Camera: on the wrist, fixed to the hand. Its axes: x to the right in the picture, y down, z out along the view.
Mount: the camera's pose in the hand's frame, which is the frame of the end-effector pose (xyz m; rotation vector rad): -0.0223 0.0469 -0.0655 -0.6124 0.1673 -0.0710
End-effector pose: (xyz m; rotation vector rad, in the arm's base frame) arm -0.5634 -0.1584 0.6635 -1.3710 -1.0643 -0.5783
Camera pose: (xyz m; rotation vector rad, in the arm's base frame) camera -0.5161 -0.2184 0.6297 -1.7737 -0.8306 -1.1148
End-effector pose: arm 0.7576 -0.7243 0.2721 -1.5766 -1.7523 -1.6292
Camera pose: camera 0.7748 -0.8008 0.3011 1.5407 1.2956 2.4036
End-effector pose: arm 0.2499 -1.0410 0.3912 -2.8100 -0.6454 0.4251
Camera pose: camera 0.2704 -1.1023 0.4442 2.7118 0.7914 0.0325
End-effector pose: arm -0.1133 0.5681 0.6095 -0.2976 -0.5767 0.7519
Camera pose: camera -0.1138 0.5816 0.5270 -0.8925 -0.6455 0.4603
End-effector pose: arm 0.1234 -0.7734 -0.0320 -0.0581 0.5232 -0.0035
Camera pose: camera 0.0708 -0.7297 -0.0801 -0.6794 0.6745 0.0835
